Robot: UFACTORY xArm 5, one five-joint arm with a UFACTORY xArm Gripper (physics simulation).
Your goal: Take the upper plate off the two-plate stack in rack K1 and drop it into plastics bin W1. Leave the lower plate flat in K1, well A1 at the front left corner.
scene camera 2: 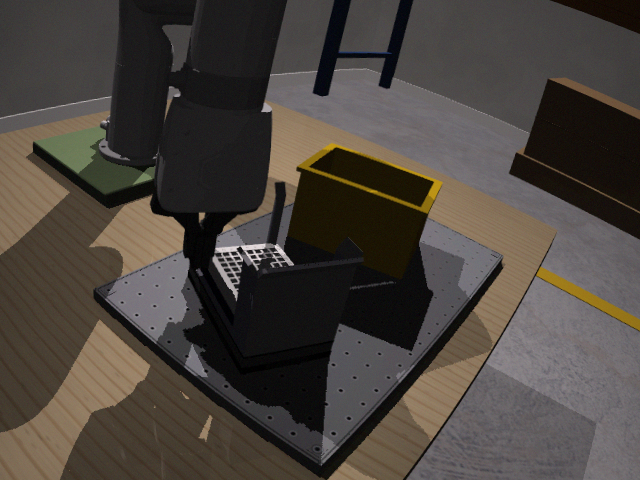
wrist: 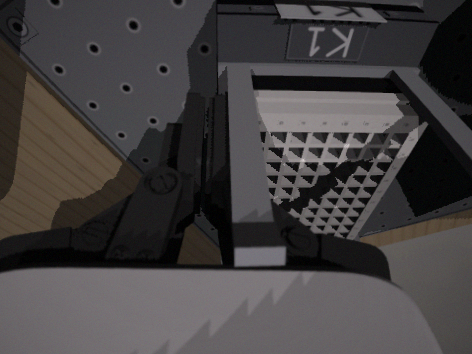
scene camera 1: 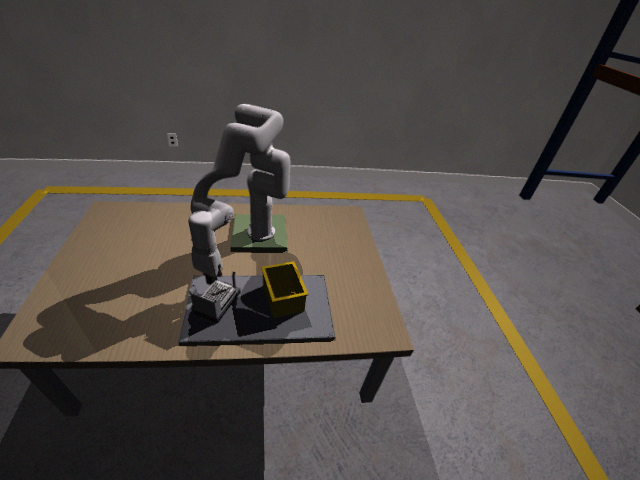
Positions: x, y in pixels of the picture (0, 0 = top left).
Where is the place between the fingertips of my gripper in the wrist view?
206, 122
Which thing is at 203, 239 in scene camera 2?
My gripper.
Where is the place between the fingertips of my gripper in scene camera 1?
At 211, 282
